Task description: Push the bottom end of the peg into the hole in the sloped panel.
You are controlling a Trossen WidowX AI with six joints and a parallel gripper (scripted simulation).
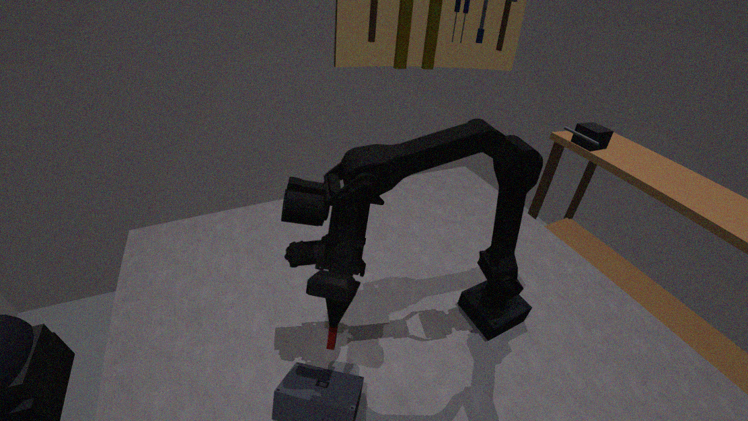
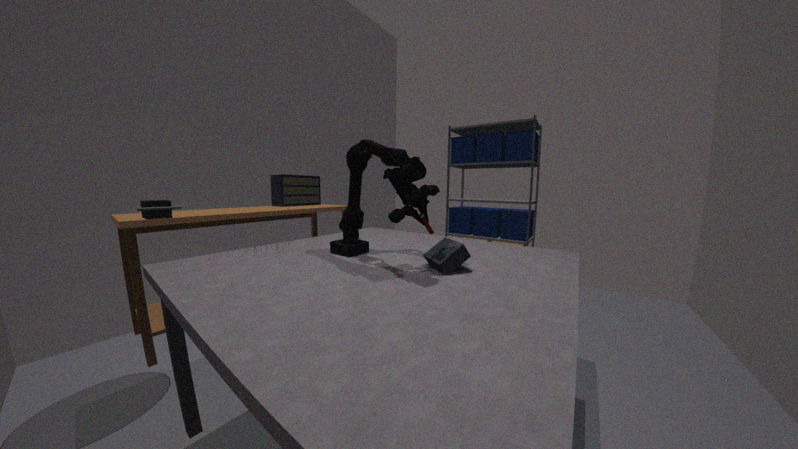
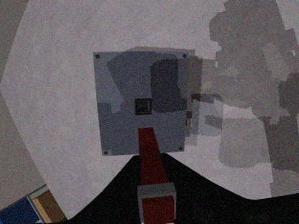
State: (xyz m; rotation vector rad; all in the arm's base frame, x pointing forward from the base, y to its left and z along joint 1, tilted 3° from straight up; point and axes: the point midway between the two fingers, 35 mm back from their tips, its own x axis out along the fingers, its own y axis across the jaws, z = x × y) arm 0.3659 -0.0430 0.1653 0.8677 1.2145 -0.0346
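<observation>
The panel block lies 50 mm ahead of my gripper tip, 60 mm to the left of it and 120 mm below it. From my gripper tip the other things lie so: square peg: 10 mm behind, 10 mm to the right, 10 mm above.
</observation>
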